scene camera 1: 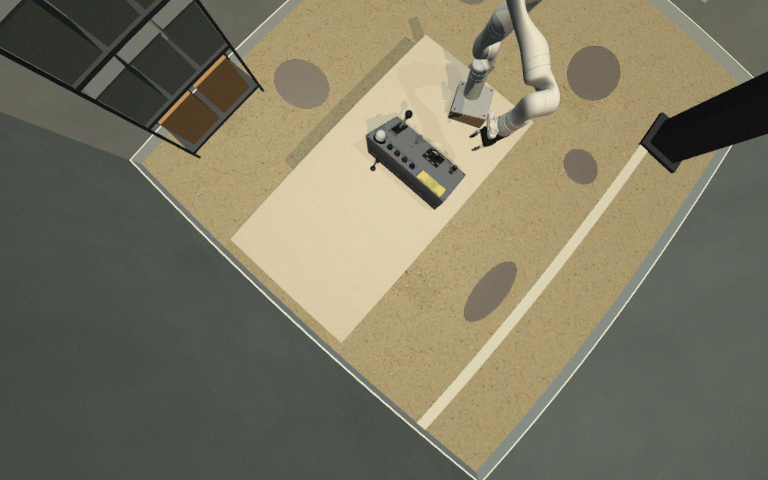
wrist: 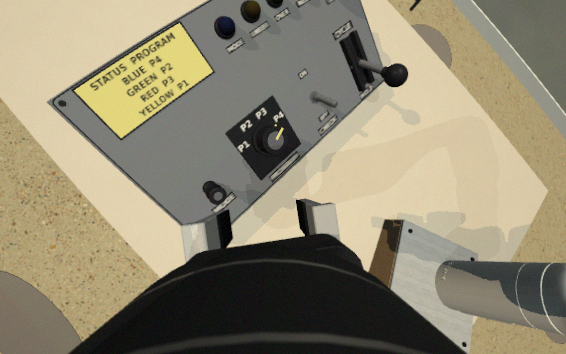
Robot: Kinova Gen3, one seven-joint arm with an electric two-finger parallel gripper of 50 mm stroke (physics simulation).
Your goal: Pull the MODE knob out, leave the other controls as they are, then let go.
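Frame: origin at the arm's base, x left, y up, z ahead, level; metres.
Where they show: gripper, fingertip midpoint: [scene camera 1: 472, 143] [wrist: 264, 219]; arm's base, origin of the base link: [scene camera 1: 471, 92] [wrist: 453, 284].
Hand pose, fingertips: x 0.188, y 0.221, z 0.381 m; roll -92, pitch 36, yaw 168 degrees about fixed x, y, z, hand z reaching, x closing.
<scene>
Things, the pixels of their top centre, and the offset from my fingertips. "spot": a spot on its surface instead. Level surfaces: height alone.
- MODE knob, middle of its top: [wrist: 210, 188] [scene camera 1: 454, 168] dx +0.010, dy -0.155, dz +0.065 m
- PROGRAM dial, middle of its top: [wrist: 273, 134] [scene camera 1: 436, 153] dx -0.110, dy -0.161, dz +0.062 m
- toggle switch, middle of its top: [wrist: 329, 95] dx -0.230, dy -0.164, dz +0.049 m
- CYCLE lever, middle of its top: [wrist: 403, 69] [scene camera 1: 409, 111] dx -0.349, dy -0.131, dz -0.004 m
- blue lamp, surface spot: [wrist: 225, 27] spot: dx -0.146, dy -0.105, dz +0.204 m
- yellow label, surface spot: [wrist: 143, 80] [scene camera 1: 432, 184] spot: dx -0.021, dy -0.119, dz +0.218 m
- pale mat, its level: dy -0.296 m
The MODE knob [scene camera 1: 453, 168] [wrist: 216, 193] is a small black knob near the corner of the grey control panel [scene camera 1: 419, 150] [wrist: 165, 165]. In the wrist view it stands just beyond the left fingertip, beside its MODE label [wrist: 224, 202]. How far it stands out I cannot tell. My gripper [scene camera 1: 474, 142] [wrist: 264, 219] is open and empty, apart from the knob. In scene camera 1 it is off the panel's right side, above the pale mat.
The panel also bears the PROGRAM dial [wrist: 275, 141] pointing at P4, a toggle switch [wrist: 324, 99], the CYCLE lever [scene camera 1: 408, 114] [wrist: 395, 75], a blue lamp [wrist: 225, 27] and a yellow label [scene camera 1: 431, 183] [wrist: 143, 80]. The arm's base [scene camera 1: 468, 107] [wrist: 425, 245] stands on the pale mat [scene camera 1: 317, 243].
</scene>
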